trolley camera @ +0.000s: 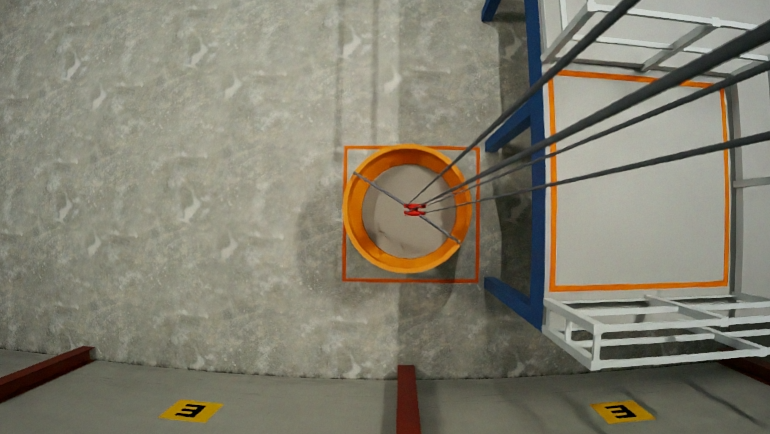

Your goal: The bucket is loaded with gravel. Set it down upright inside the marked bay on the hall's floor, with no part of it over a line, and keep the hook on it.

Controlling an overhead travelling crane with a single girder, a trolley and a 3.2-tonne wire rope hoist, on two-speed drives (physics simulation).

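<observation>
The orange bucket (353, 215) is seen from above with its rim level and grey gravel (409, 237) inside. It is over the marked bay (377, 280), an orange-red square on the floor. In the picture, its rim covers part of the bay's top line and meets the left line; strips of floor show inside the right and bottom lines. The red hook (414, 209) is above the bucket's middle, on the bail, whose two thin arms reach the rim. The ropes look straight. Shadows lie left of and below the bucket. Its underside is hidden, so I cannot tell whether it touches the floor.
A blue steel frame (537, 215) stands right of the bay, its braces pointing towards it. It borders a pale platform (636, 188) with an orange outline and white railings (595, 345). Dark red posts (408, 398) and yellow signs (191, 410) are along the bottom wall.
</observation>
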